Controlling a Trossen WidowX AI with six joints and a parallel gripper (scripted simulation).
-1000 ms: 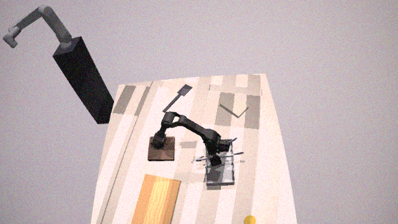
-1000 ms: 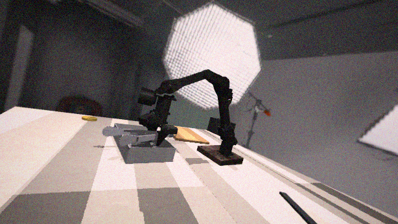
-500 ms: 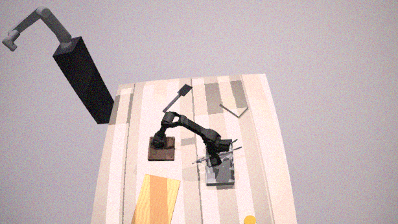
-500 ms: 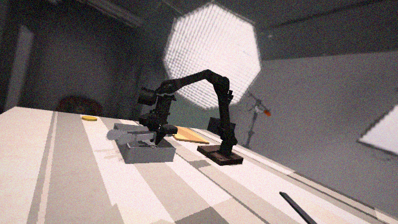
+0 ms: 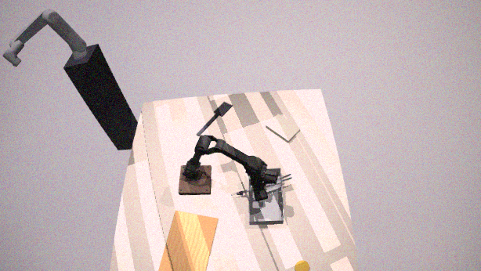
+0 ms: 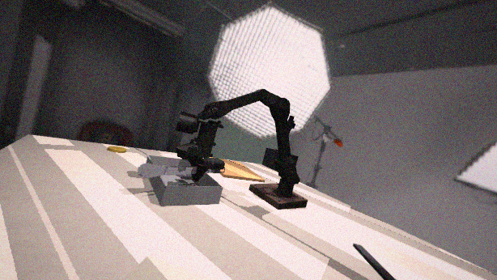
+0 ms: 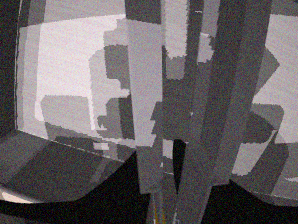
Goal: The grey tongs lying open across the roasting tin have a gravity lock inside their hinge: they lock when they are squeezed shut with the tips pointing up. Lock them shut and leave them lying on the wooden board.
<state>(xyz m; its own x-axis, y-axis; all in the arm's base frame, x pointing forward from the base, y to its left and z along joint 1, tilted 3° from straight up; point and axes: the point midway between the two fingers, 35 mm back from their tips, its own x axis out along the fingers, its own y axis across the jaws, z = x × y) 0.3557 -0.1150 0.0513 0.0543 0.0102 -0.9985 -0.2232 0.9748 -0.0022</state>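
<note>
Right now my gripper tip is 40 mm short of the grey roasting tin and 40 mm to the left of it. Also, from my gripper tip: yellow disc 190 mm ahead, 440 mm to the right, 20 mm below; pale square tile 180 mm ahead, 410 mm to the left, 20 mm below; wooden board 370 mm behind, 290 mm to the right, 20 mm below.
</note>
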